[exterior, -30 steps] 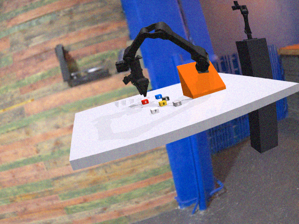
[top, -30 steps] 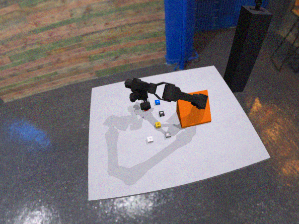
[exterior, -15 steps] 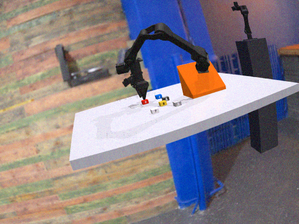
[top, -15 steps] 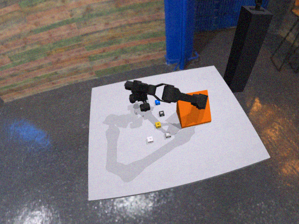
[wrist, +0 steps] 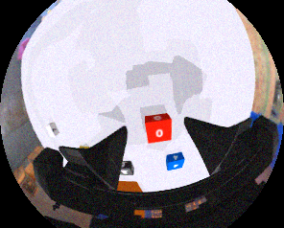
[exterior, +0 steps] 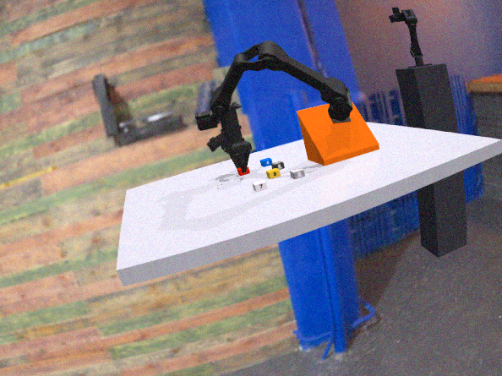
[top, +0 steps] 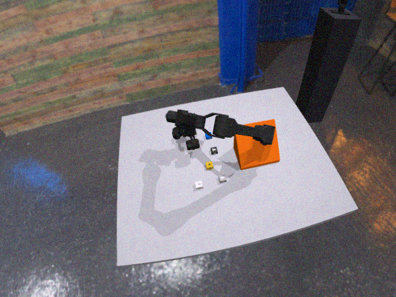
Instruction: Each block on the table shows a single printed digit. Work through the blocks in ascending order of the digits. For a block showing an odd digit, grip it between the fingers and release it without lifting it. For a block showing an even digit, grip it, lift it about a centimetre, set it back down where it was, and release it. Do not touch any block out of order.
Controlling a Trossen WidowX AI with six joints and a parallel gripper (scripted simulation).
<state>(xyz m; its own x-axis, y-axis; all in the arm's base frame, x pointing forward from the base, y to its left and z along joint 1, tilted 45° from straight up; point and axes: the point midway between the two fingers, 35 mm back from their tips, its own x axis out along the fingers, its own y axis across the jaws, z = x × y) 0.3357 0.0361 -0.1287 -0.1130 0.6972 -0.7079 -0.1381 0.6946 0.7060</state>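
Right now the red block is 1 cm behind my gripper tip. The rest, counted from my gripper tip: blue block (9 cm behind, 5 cm to the right); then yellow block (8 cm behind, 15 cm to the left); then black block (11 cm behind, 6 cm to the left).
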